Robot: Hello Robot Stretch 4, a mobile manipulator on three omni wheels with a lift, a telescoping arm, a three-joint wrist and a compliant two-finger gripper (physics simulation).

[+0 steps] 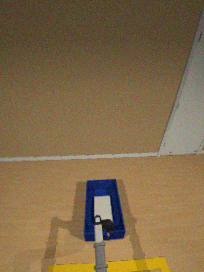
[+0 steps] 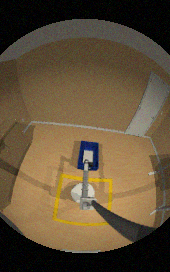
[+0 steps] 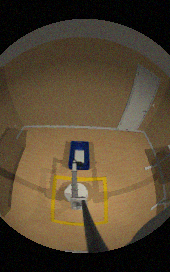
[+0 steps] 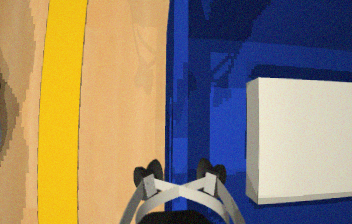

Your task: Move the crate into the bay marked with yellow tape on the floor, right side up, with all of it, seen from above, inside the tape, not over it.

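Frame: origin at the robot's base, x left, y back, z up, level; millimetres.
Seen in the pictures: gripper, fingertip midpoint: (image 1: 107,233) (image 2: 88,167).
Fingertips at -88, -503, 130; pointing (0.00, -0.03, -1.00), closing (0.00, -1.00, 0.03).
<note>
A point is followed by its place in that frame, as x, y, z.
The blue crate (image 1: 117,210) @[-255, -763, -8] (image 2: 95,155) @[-259, -837, -7] (image 3: 87,155) @[-252, -752, 123] (image 4: 225,120) @[-31, -604, -9] stands upright, open side up, with a white block (image 1: 102,204) @[-74, -832, 45] (image 2: 88,154) @[-89, -828, 44] (image 3: 79,155) @[-85, -793, 44] (image 4: 305,140) @[-71, -730, 44] inside. The yellow tape (image 1: 155,263) @[-511, -264, -26] (image 2: 111,200) @[-573, 208, -22] (image 3: 106,200) @[-574, 245, -23] (image 4: 60,110) @[-1, -298, -26] outlines the bay on the robot's side of the crate. The crate is outside it, with a strip of floor between its near wall and the tape. My gripper (image 1: 107,233) @[-88, -504, 130] (image 4: 179,171) @[-88, -504, 130] is shut on the crate's near end wall, one fingertip outside and one inside. Whether the crate's bottom touches the floor cannot be told.
The round white base (image 2: 82,192) (image 3: 76,191) and the arm stand over the taped bay. A brown wall (image 1: 80,75) @[104, -1775, 1423] with a white skirting board (image 1: 50,159) @[834, -1799, -6] rises behind the crate. A light grey door (image 1: 186,110) @[-1521, -1661, 923] (image 2: 149,105) @[-1642, -1652, 1191] (image 3: 138,100) @[-1627, -1654, 1140] is at the right. Brown furniture (image 2: 14,170) stands at the left.
</note>
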